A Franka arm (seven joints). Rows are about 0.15 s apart.
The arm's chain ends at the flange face. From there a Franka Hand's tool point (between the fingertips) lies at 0.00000 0.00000 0.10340 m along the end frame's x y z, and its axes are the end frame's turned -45 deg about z.
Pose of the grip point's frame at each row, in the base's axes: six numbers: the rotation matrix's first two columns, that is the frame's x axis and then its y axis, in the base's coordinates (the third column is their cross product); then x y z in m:
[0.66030 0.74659 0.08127 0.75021 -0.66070 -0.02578 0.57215 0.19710 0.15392]
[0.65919 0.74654 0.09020 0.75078 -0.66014 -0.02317 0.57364 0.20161 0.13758]
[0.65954 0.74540 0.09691 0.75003 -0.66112 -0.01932 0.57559 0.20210 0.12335]
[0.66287 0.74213 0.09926 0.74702 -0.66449 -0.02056 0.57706 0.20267 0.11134]
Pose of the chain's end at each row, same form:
[0.99738 0.06073 0.03924 0.06358 -0.99510 -0.07570 0.56859 0.18904 0.25694]
[0.99700 0.06109 0.04740 0.06476 -0.99467 -0.08016 0.56927 0.19303 0.24053]
[0.99672 0.05959 0.05486 0.06399 -0.99456 -0.08219 0.57045 0.19327 0.22624]
[0.99694 0.05490 0.05565 0.05950 -0.99463 -0.08473 0.57182 0.19359 0.21421]

